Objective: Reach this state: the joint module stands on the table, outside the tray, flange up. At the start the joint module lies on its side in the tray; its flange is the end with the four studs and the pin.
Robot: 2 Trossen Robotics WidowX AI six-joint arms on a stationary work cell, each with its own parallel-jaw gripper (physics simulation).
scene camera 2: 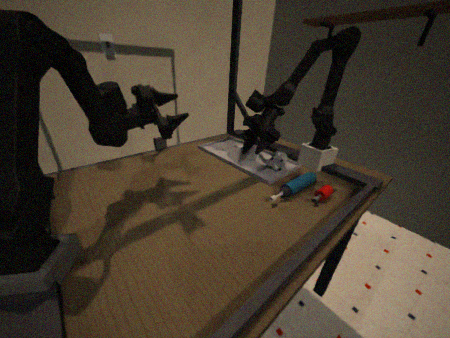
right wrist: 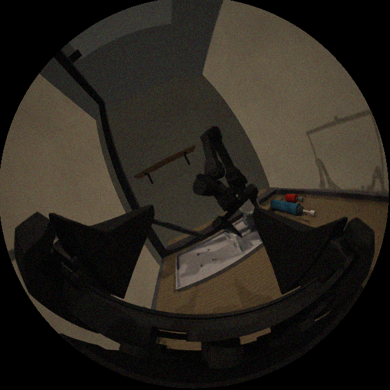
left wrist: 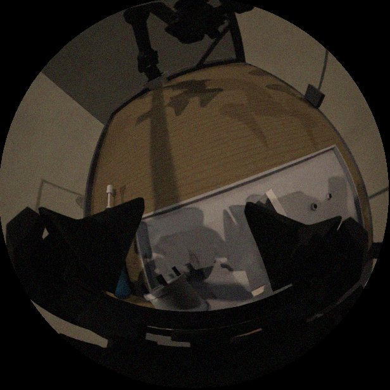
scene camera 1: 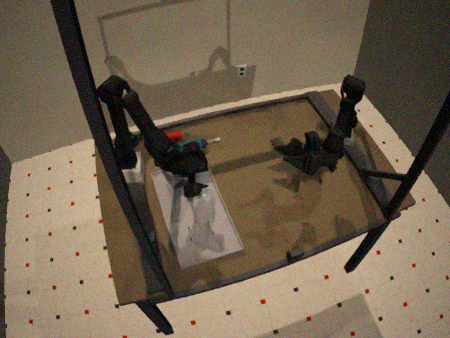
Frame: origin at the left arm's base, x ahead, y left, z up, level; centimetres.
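Seen in the pictures: left gripper, fingertip midpoint: (scene camera 2: 249, 153) (scene camera 1: 207, 174); right gripper, fingertip midpoint: (scene camera 2: 182, 104) (scene camera 1: 278, 153); left arm's base at its link origin: (scene camera 2: 319, 146) (scene camera 1: 128, 162); right arm's base at its link origin: (scene camera 2: 29, 256).
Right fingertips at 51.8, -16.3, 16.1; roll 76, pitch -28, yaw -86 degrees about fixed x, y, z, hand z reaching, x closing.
Note:
Pixels of each thing's top centre, then the offset from my right fingertips to it, as dx, dy, dz.
- grey joint module at its top centre: (scene camera 1: 175, 168) (scene camera 2: 279, 153) -33.6, +12.5, -17.9
- blue-handled tool at its top centre: (scene camera 2: 295, 181) (scene camera 1: 190, 142) -27.5, +27.3, -20.5
- dark block at its top centre: (scene camera 1: 296, 250) (scene camera 2: 159, 137) +3.5, -25.4, -18.8
The grey joint module (scene camera 2: 275, 161) (left wrist: 180, 296) lies on its side in the pale tray (scene camera 1: 232, 244) (scene camera 2: 270, 176) (left wrist: 305, 180) (right wrist: 187, 274), near the end by the tools. Dark studs on its flange show in the left wrist view, pointing toward the tray's short wall; its lower part is cut off by the gripper body. My left gripper (scene camera 1: 193, 188) (left wrist: 195, 205) is open and empty, low over the tray beside the module, and largely hides it in scene camera 1. My right gripper (scene camera 1: 280, 150) (scene camera 2: 182, 105) (right wrist: 205, 211) is open and empty, raised above the table, far from the tray.
A blue-handled tool (scene camera 1: 196, 145) (scene camera 2: 300, 184) (left wrist: 122, 286) (right wrist: 286, 206) and a smaller red one (scene camera 1: 175, 135) (scene camera 2: 325, 193) (right wrist: 290, 198) lie beside the tray's end. A pale upright part (left wrist: 274, 200) stands in the tray near a left finger. A dark block (scene camera 1: 295, 254) sits on the table's edge.

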